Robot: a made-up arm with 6 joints.
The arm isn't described. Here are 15 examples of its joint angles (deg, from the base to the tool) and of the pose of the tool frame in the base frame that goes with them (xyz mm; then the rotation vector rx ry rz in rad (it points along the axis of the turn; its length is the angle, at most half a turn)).
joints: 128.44 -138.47 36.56 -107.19 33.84 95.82
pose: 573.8 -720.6 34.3 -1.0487 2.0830 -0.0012
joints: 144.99 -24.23 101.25 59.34 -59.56 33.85
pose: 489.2 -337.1 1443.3 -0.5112 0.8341 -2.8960
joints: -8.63 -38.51 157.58 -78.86 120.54 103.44
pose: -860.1 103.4 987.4 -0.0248 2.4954 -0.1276
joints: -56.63 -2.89 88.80 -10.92 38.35 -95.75
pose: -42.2 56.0 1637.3 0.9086 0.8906 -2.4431
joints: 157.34 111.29 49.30 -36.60 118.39 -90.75
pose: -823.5 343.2 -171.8 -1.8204 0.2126 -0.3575
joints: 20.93 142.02 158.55 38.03 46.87 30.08
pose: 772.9 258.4 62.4 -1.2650 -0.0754 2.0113
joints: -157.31 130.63 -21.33 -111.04 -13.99 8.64
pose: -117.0 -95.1 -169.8 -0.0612 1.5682 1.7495
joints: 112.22 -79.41 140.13 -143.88 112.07 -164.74
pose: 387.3 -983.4 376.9 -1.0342 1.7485 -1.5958
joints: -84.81 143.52 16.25 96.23 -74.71 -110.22
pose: 21.1 -158.0 -449.2 1.5479 0.4931 -1.0485
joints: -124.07 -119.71 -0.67 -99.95 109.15 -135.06
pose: 456.3 711.0 475.1 0.0969 -0.6381 -1.5041
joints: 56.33 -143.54 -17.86 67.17 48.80 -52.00
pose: -427.1 -622.8 245.1 1.8880 1.6591 -1.3724
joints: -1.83 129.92 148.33 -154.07 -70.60 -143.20
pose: 939.0 -40.3 120.4 -1.4898 -0.2879 1.5023
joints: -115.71 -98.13 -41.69 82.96 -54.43 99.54
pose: 253.5 470.0 780.9 1.5684 1.2934 -1.5911
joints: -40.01 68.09 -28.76 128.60 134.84 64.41
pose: 531.4 -373.9 322.3 -0.7661 -0.5926 2.8460
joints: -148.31 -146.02 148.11 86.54 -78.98 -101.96
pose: 230.8 117.7 -504.1 0.6718 -0.5735 -2.1954
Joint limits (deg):
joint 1: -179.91..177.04
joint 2: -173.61..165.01
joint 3: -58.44..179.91
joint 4: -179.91..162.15
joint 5: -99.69..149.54
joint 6: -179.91..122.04
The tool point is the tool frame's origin. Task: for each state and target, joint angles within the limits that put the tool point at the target. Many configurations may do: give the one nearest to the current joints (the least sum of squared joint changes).
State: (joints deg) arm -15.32 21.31 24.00 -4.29 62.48 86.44
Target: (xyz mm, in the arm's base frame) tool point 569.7 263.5 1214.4
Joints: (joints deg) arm 29.91 19.57 23.01 -1.94 62.64 87.85
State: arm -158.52 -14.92 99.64 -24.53 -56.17 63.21
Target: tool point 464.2 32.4 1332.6
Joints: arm -179.91 -5.00 162.05 -46.10 -58.15 47.36
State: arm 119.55 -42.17 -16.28 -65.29 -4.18 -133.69
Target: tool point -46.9 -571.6 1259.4
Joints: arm 85.28 -60.54 15.51 -62.84 -4.57 -132.61
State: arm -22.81 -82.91 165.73 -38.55 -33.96 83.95
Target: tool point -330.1 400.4 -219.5
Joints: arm -58.44 -113.93 179.91 -29.75 -32.17 87.92
